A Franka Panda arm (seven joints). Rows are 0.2 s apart.
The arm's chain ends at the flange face. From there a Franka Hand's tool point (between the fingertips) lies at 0.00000 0.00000 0.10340 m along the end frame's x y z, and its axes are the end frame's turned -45 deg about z.
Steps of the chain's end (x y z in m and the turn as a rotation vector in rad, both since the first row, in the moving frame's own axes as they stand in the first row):
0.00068, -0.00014, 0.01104, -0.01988, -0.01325, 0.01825
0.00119, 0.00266, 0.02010, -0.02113, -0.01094, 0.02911
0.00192, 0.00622, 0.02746, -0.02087, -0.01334, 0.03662
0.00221, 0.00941, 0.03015, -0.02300, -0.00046, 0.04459
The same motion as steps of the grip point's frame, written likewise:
-0.00185, 0.00084, 0.01101, -0.00469, -0.02343, 0.01825
-0.00339, 0.00343, 0.02007, -0.00721, -0.02268, 0.02911
-0.00555, 0.00626, 0.02743, -0.00532, -0.02419, 0.03662
-0.00684, 0.00983, 0.03012, -0.01594, -0.01659, 0.04459

